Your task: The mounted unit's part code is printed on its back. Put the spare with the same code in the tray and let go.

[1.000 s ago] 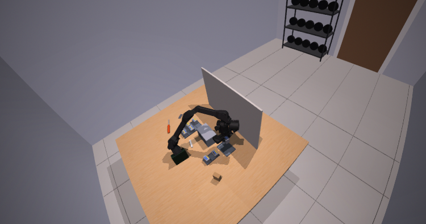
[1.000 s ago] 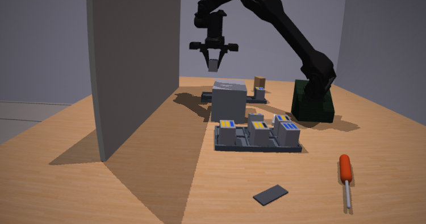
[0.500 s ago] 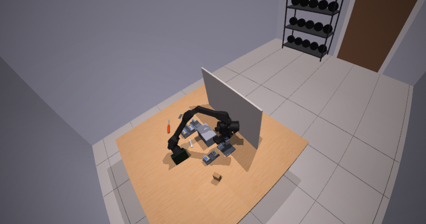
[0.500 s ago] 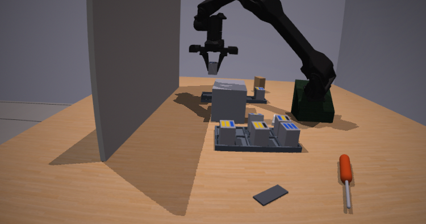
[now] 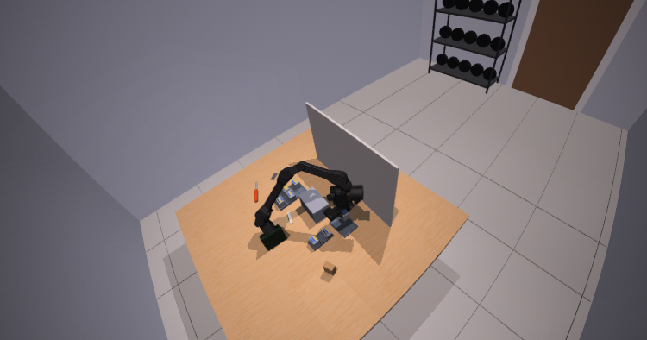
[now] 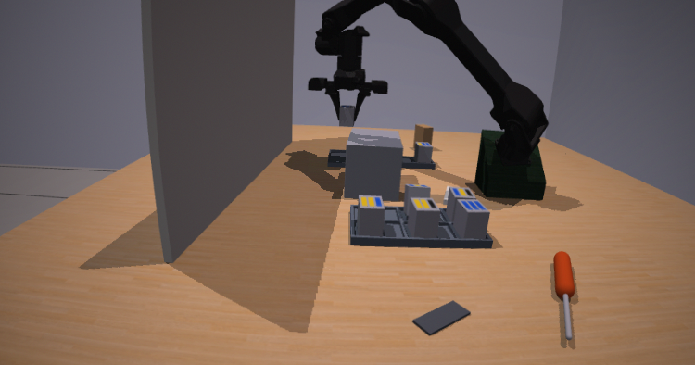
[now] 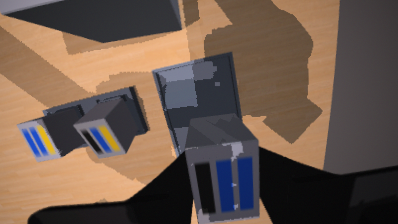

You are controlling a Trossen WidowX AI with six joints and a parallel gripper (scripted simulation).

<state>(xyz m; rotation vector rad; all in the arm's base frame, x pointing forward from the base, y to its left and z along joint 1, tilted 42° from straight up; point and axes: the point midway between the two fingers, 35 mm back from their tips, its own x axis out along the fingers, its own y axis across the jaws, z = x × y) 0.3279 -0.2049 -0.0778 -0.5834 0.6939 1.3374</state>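
My gripper tip is 9 cm above the dark tray, 1 cm to the right of it and 1 cm past it. From my gripper tip the other things lie so: grey wall panel (20 cm ahead, 16 cm to the left, 13 cm above); then brown block (23 cm behind, 14 cm to the right, 6 cm below); then grey spare (2 cm above).
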